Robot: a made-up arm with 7 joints.
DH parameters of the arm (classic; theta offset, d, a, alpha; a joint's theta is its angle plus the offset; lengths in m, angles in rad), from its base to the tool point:
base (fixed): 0 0.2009 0.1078 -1.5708
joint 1: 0 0.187 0.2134 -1.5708
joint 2: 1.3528 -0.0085 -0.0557 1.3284
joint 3: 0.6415 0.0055 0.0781 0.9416
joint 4: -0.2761 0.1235 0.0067 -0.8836
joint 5: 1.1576 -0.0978 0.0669 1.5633
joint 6: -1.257 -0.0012 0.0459 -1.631
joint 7: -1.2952 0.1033 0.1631 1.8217
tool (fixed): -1.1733 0.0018 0 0
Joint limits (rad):
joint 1: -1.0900..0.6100
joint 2: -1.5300..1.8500
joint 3: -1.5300..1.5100
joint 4: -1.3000..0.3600
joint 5: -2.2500..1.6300
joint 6: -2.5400..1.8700
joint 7: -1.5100..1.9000
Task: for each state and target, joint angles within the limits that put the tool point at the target. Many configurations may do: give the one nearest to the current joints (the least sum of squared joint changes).
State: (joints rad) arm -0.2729 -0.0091 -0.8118 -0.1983 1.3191 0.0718 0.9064
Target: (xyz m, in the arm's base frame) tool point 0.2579 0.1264 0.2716
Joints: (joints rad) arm -1.0900 0.1123 -1.3181 -0.0418 1.3108 0.1050 0.2852
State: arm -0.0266 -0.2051 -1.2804 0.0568 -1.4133 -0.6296 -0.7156
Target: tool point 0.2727 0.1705 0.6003
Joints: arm -0.2386 -0.1766 -1.1028 0.1982 -1.2995 -0.6424 -0.7088
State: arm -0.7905 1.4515 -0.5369 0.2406 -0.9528 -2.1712 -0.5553
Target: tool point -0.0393 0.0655 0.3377
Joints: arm -1.0076 0.7883 -0.5063 0.3600 -0.9299 -1.8394 -0.7057
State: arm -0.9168 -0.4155 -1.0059 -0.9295 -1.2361 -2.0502 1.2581
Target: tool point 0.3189 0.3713 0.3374
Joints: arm -0.8106 -0.3134 -0.9684 -1.0301 -1.0495 -2.1657 1.0803
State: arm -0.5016 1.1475 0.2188 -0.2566 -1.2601 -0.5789 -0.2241
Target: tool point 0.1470 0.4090 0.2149
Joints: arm -0.4961 1.8500 0.6180 -0.2649 -0.7509 -0.6349 0.0098
